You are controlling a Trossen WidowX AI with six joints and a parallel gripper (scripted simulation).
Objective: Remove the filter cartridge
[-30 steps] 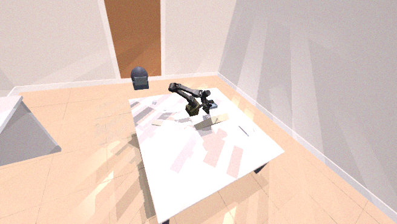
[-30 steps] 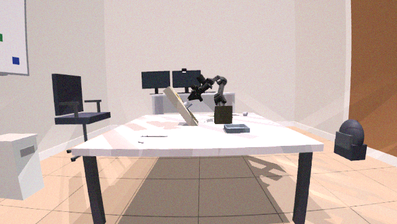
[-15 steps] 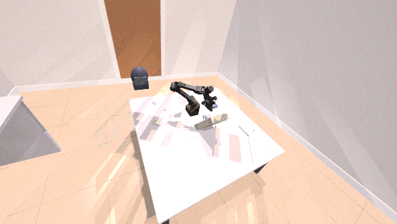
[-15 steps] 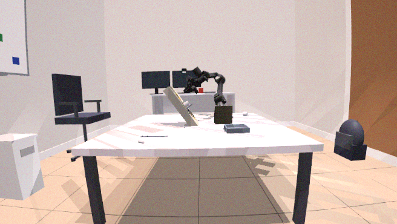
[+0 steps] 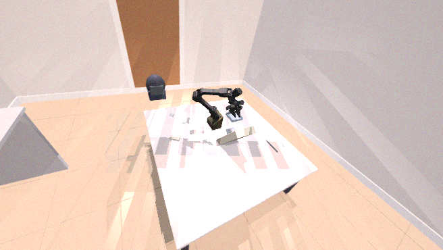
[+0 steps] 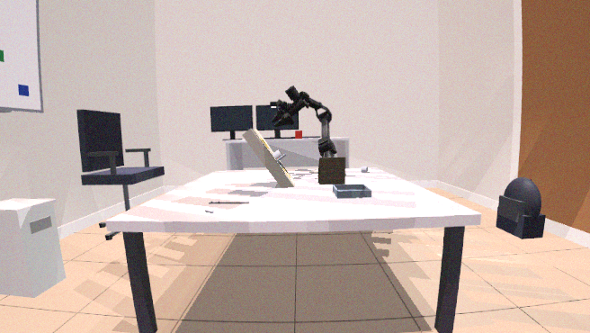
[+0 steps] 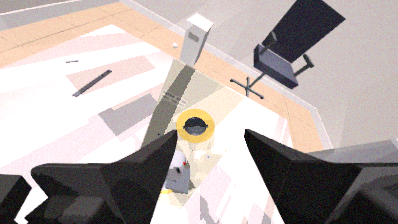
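Right now my gripper tip is 17 cm above the round filter cartridge and 2 cm past it. The rest, counted from my gripper tip: grey tray (37 cm behind, 33 cm below, 28 cm to the left); beige service panel (19 cm below, 2 cm ahead).
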